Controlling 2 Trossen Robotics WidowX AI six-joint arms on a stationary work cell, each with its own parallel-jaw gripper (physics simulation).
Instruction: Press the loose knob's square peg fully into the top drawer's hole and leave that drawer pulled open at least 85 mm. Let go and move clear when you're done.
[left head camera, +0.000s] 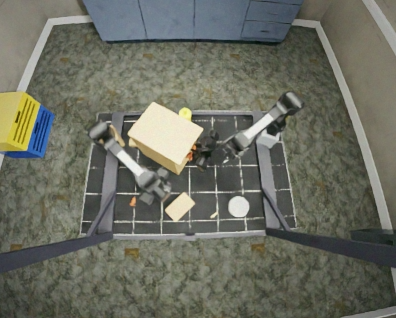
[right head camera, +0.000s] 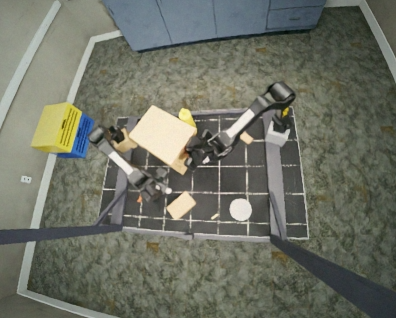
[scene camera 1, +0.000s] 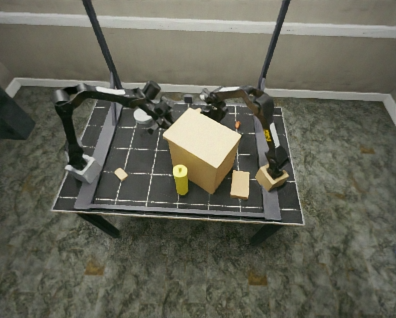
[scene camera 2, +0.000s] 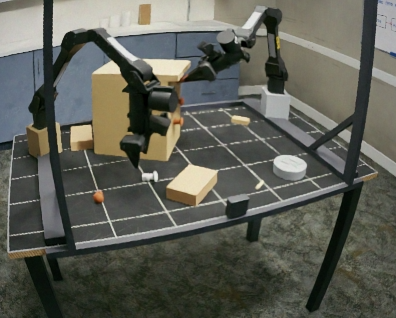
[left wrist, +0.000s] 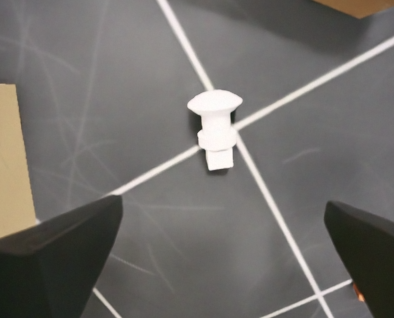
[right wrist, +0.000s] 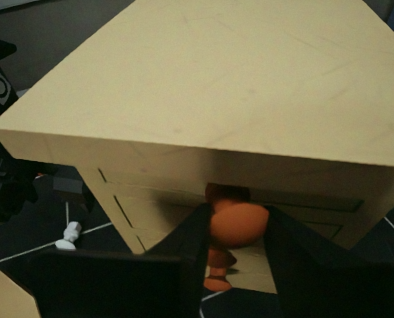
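Seen in the pictures: left gripper, fingertip midpoint: (scene camera 2: 140, 160) (left wrist: 224, 207) (right wrist: 62, 205); right gripper, fingertip midpoint: (left head camera: 192, 147) (scene camera 2: 184, 79) (right wrist: 235, 213); left arm's base, origin of the base link: (left head camera: 107, 135) (right head camera: 120, 138) (scene camera 1: 274, 171) (scene camera 2: 42, 125); right arm's base, origin of the base link: (left head camera: 271, 130) (right head camera: 280, 127) (scene camera 1: 80, 163) (scene camera 2: 275, 91).
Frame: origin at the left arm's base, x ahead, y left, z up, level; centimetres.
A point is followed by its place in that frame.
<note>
The wooden cabinet (left head camera: 165, 132) {x 27.1, y -24.7, z 17.5 cm} (scene camera 1: 200, 137) {x 28.6, y -23.3, z 17.5 cm} (scene camera 2: 110, 110) {x 15.2, y -22.1, z 5.1 cm} (right wrist: 200, 75) {x 30.5, y -33.0, z 17.5 cm} stands at the table's middle left in the left head camera. My right gripper (scene camera 2: 186, 79) {x 34.6, y -36.0, z 13.1 cm} is shut on an orange knob (right wrist: 239, 225) {x 35.4, y -37.0, z 14.4 cm} at the top drawer's front, under the overhanging top. The top drawer's hole is hidden; I cannot tell how deep the peg sits. Orange knobs (scene camera 2: 178, 121) {x 32.6, y -35.7, z -0.9 cm} (right wrist: 217, 270) {x 33.1, y -35.2, z -0.4 cm} show on the front below. A white knob (scene camera 2: 150, 176) {x 11.1, y -43.0, z -8.9 cm} (left wrist: 217, 125) {x 11.7, y -42.8, z -8.5 cm} (right wrist: 70, 235) {x 11.9, y -42.2, z -8.7 cm} with a square peg lies on its side on the table. My left gripper (scene camera 2: 135, 162) {x 10.2, y -40.3, z -4.5 cm} (left wrist: 224, 207) {x 10.2, y -40.3, z -4.5 cm} is open and empty above the table near it.
A wooden block (left head camera: 180, 206) {x 15.6, y -54.7, z -7.0 cm} (scene camera 2: 192, 185) {x 12.4, y -56.6, z -7.1 cm}, a white disc (left head camera: 238, 206) {x 42.3, y -71.7, z -7.7 cm} (scene camera 2: 290, 167) {x 39.9, y -73.1, z -7.7 cm} and a small stick (scene camera 2: 259, 184) {x 28.3, y -68.4, z -9.9 cm} lie toward the front. An orange piece (scene camera 2: 98, 196) {x -7.0, y -40.1, z -8.3 cm} lies front left. A yellow cylinder (scene camera 1: 181, 180) {x 43.0, y -13.7, z 6.3 cm} and another block (scene camera 1: 240, 184) {x 15.5, y -4.1, z -7.1 cm} stand beside the cabinet.
</note>
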